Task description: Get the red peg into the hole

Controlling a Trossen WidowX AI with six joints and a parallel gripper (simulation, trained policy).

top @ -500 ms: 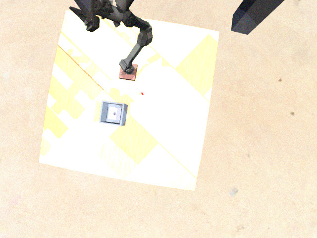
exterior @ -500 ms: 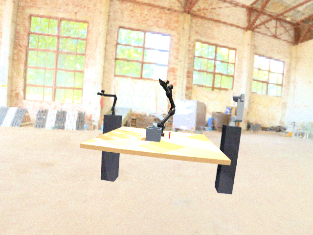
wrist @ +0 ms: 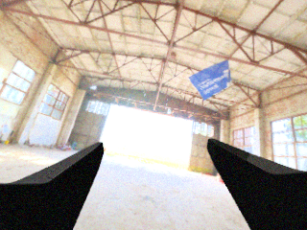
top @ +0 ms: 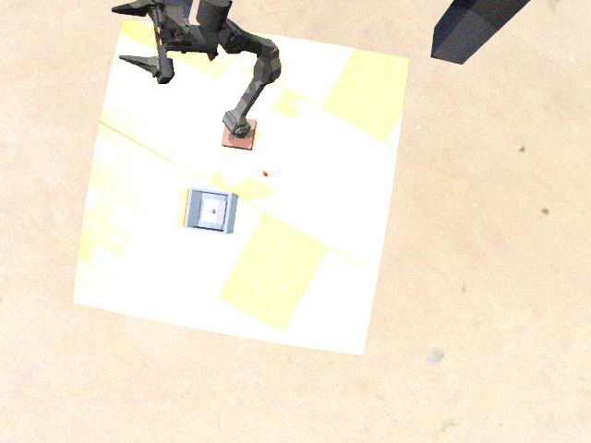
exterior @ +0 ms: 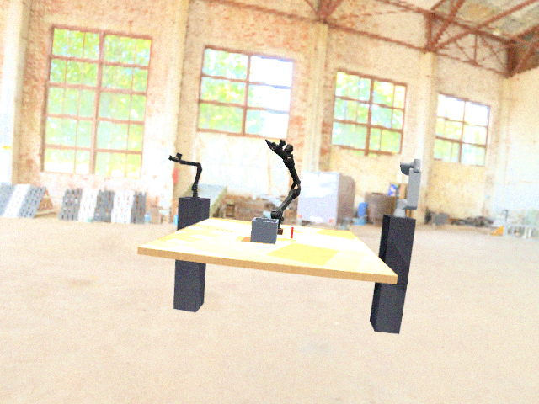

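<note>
Now: gripper tip 660 mm above the red peg, 260 mm to the right of it and 130 mm short of it.
</note>
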